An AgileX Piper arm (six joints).
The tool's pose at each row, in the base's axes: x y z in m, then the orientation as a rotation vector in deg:
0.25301, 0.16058, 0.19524, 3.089, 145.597, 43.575
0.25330, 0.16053, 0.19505, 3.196, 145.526, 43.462
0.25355, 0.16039, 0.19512, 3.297, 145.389, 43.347
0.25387, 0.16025, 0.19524, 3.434, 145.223, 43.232
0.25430, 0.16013, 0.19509, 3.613, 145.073, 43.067
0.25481, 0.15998, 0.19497, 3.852, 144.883, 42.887
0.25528, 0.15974, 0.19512, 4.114, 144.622, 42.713
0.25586, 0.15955, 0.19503, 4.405, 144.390, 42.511
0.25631, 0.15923, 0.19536, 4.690, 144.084, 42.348
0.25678, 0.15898, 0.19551, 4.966, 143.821, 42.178
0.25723, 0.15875, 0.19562, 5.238, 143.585, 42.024
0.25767, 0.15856, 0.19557, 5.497, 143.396, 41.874
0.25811, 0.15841, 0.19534, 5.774, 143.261, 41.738
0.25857, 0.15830, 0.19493, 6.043, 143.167, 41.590
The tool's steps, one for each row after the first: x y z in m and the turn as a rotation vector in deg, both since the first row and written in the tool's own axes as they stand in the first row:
-0.00018, -0.00017, 0.00025, 0.080, -0.113, 0.031
-0.00046, -0.00028, 0.00024, 0.145, -0.288, 0.043
-0.00082, -0.00036, 0.00023, 0.211, -0.495, 0.074
-0.00115, -0.00059, 0.00047, 0.322, -0.708, 0.125
-0.00157, -0.00083, 0.00072, 0.445, -0.972, 0.205
-0.00209, -0.00099, 0.00071, 0.553, -1.305, 0.289
-0.00260, -0.00126, 0.00094, 0.691, -1.623, 0.392
-0.00320, -0.00140, 0.00075, 0.786, -1.999, 0.486
-0.00372, -0.00158, 0.00073, 0.895, -2.335, 0.582
-0.00420, -0.00176, 0.00074, 0.997, -2.640, 0.684
-0.00460, -0.00199, 0.00088, 1.105, -2.899, 0.789
-0.00491, -0.00228, 0.00117, 1.219, -3.106, 0.921
-0.00516, -0.00263, 0.00163, 1.348, -3.275, 1.054

